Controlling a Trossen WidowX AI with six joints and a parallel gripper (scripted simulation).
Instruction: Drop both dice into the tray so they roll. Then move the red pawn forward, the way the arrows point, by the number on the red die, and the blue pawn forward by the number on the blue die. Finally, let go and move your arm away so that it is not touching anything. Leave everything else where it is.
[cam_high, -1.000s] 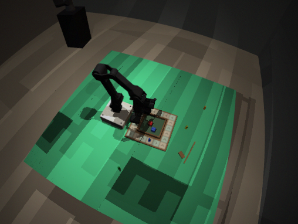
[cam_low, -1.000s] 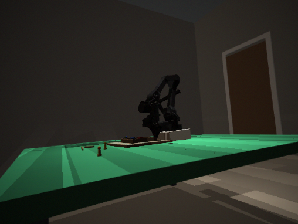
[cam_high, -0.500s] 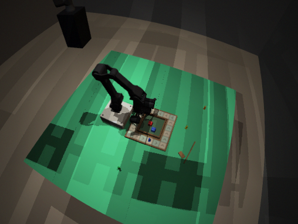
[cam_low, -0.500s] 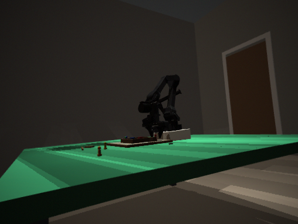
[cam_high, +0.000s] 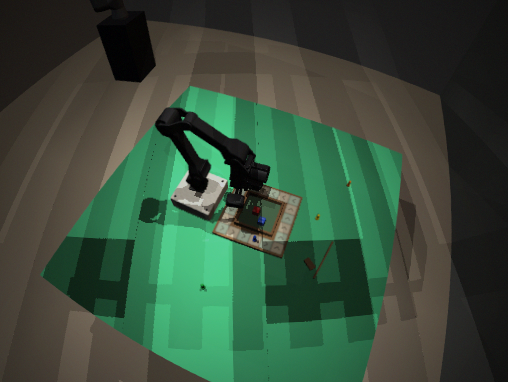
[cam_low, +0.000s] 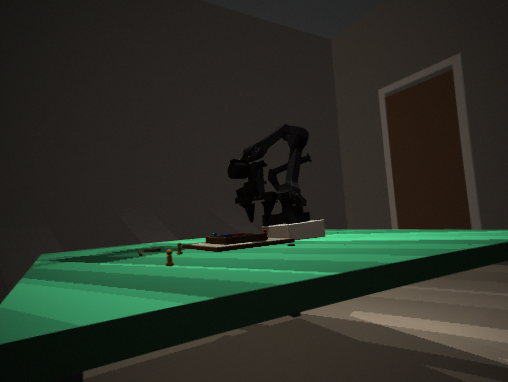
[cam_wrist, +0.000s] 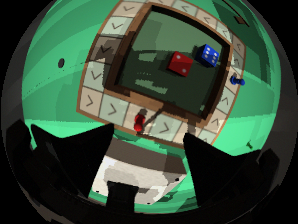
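My gripper tip is 5 cm above the red pawn, 1 cm to the right of it and 1 cm past it. The rest, counted from my gripper tip: yellow pawn: 33 cm ahead, 6 cm below, 2 cm to the left; then tray: 9 cm ahead, 7 cm below, 2 cm to the right; then blue pawn: 14 cm to the right, 10 cm ahead, 5 cm below.
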